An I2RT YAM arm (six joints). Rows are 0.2 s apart.
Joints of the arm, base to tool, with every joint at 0 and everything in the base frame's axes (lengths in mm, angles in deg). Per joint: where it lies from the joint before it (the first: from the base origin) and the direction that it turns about. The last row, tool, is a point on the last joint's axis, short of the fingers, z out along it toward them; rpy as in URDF.
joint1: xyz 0 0 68 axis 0 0 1
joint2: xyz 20 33.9 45.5 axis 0 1 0
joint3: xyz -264 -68.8 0 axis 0 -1 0
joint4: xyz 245 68.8 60 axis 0 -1 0
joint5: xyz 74 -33.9 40.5 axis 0 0 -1
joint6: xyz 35.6 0 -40.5 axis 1 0 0
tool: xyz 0 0 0 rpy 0 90 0
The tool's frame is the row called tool.
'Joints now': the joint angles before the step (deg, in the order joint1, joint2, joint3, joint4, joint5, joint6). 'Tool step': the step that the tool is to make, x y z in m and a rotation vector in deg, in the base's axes. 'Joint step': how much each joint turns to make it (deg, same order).
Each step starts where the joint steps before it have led.
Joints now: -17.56, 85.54, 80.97, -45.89, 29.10, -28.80
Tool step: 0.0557, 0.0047, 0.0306, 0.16, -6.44, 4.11
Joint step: 3.15, 10.49, 16.17, 0.15, -2.07, 0.66
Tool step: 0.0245, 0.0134, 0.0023, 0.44, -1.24, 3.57
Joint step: 2.73, 4.26, 5.15, 0.25, -1.09, -0.08
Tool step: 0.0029, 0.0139, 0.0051, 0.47, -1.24, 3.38
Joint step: 1.98, -0.28, 0.50, 0.56, -1.50, -0.49
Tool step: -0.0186, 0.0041, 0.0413, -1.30, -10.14, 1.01
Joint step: 0.05, -4.96, 0.61, 4.75, -1.02, -0.26
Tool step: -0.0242, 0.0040, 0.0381, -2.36, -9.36, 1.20
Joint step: -0.10, -5.19, -0.12, 5.08, -0.82, -1.36
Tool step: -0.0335, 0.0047, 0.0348, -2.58, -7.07, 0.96
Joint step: -0.28, -5.62, 0.11, 2.35, -0.77, -1.77
